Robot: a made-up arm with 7 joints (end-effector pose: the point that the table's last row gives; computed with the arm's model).
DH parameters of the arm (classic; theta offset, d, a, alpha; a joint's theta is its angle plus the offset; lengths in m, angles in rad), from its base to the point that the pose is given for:
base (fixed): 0 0.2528 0.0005 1.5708
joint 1: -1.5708 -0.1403 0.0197 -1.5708
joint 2: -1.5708 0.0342 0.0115 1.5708
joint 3: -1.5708 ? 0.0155 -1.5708
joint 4: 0 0.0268 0.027 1.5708
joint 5: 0 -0.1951 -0.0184 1.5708
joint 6: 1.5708 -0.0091 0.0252 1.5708
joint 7: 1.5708 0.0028 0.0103 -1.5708
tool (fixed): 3.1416 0.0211 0 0
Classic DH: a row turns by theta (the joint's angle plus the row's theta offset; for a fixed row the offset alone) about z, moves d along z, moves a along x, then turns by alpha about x.
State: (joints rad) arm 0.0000 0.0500 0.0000 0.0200 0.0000 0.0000 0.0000
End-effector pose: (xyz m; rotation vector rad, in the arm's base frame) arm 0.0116 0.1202 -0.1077 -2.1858 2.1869 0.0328
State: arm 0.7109 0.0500 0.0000 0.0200 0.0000 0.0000 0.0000
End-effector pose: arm 0.2442 0.1202 -0.0131 -1.7960 1.7637 -0.6362
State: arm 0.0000 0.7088 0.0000 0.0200 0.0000 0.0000 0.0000
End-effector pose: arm 0.0116 0.3331 -0.0487 -1.7970 1.8103 0.6493
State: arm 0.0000 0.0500 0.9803 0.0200 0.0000 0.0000 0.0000
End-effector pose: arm 0.0431 0.1124 -0.1081 -2.9414 0.8951 0.0134
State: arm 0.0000 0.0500 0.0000 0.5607 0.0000 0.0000 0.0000
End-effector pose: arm 0.1111 0.1190 -0.0844 -1.8725 1.8997 -0.4959
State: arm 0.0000 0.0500 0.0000 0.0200 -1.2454 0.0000 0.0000
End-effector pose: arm 0.0021 0.1046 -0.1087 -0.5035 3.0720 0.0718
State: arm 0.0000 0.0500 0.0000 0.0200 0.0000 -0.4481 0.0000
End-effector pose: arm 0.0102 0.1203 -0.1094 -1.9303 1.9534 -0.4144
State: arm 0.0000 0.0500 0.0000 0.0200 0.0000 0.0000 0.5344
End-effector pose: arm 0.0117 0.1082 -0.1106 1.9523 -1.9639 0.5031
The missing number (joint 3, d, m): -0.1482
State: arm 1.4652 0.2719 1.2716 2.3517 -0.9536 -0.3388 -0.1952
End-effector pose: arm 0.0280 0.2456 0.3564 -0.4274 -1.1277 0.4551
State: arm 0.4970 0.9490 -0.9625 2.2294 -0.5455 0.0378 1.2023
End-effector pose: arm 0.1532 0.0882 0.1238 1.3567 2.4332 -0.4208
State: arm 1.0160 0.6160 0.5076 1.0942 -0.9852 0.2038 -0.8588
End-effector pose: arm 0.2577 0.2951 0.2963 -0.7210 -0.1706 0.5080
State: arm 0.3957 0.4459 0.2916 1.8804 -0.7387 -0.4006 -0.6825
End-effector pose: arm 0.2229 0.1954 0.2284 0.0076 0.0035 -0.4169
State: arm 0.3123 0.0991 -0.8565 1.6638 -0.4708 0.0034 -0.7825
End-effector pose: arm 0.1710 0.0063 0.1266 -0.4310 0.8407 -1.2112
